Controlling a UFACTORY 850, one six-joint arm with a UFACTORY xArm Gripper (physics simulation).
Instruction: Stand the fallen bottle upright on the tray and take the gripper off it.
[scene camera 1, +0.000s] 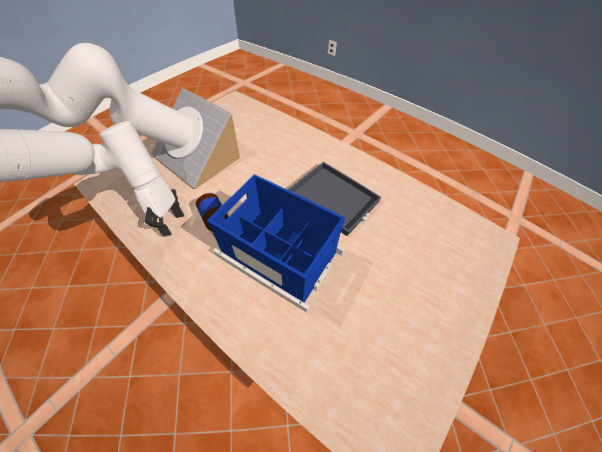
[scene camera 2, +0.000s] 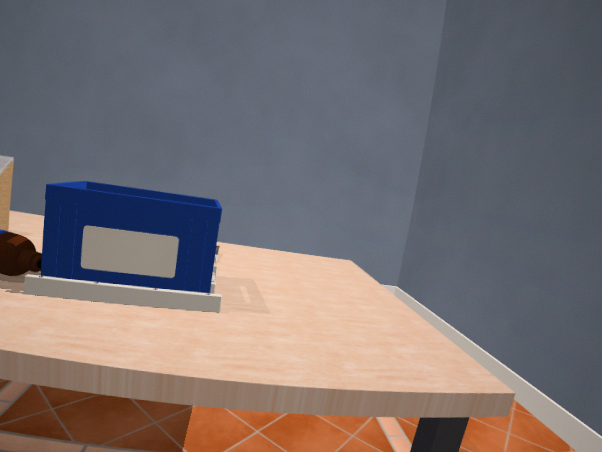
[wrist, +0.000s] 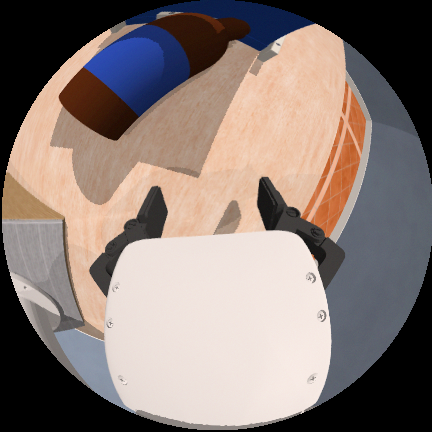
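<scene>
The brown bottle (scene camera 1: 208, 202) (scene camera 2: 15, 254) (wrist: 140, 70) with a blue label lies on its side on the table, its neck toward the blue crate. The crate partly hides it in scene camera 1. The dark grey tray (scene camera 1: 335, 194) lies flat behind the crate, with no bottle visible on it; it does not show in the wrist view. My gripper (scene camera 1: 172, 223) (wrist: 209, 193) is open and empty, above the table on the side of the bottle away from the crate, apart from the bottle's base.
The blue divided crate (scene camera 1: 295, 285) (scene camera 2: 200, 245) (wrist: 280, 14) stands between light rails, including a long front rail (scene camera 1: 261, 279) (scene camera 2: 125, 296). A grey-faced wooden wedge (scene camera 1: 222, 152) (scene camera 2: 4, 190) (wrist: 37, 250) carries the arm's base near the bottle.
</scene>
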